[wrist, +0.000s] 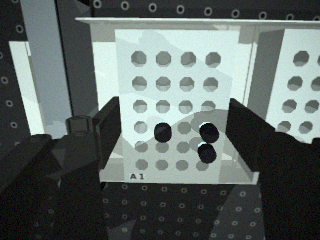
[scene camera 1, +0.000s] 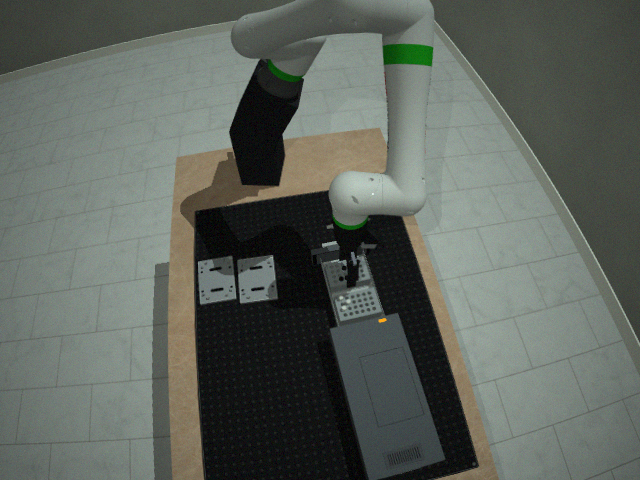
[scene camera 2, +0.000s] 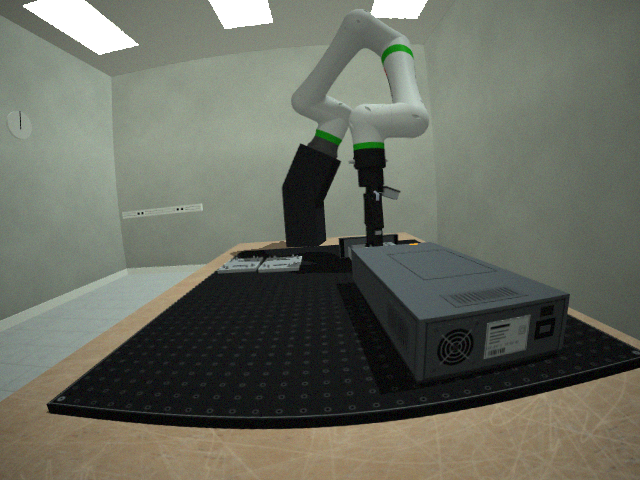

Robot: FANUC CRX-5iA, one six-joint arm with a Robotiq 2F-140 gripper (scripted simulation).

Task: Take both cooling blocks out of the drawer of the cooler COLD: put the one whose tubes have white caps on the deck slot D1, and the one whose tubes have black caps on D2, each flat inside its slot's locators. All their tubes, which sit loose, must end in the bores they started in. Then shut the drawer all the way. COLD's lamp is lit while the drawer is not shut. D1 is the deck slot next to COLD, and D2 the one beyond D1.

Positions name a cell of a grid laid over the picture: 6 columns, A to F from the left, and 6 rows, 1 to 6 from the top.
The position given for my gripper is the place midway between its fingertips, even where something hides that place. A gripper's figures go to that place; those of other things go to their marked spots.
My gripper (scene camera 1: D4): 133 cm from the lens. A cooler COLD (scene camera 1: D6): 113 cm from the lens.
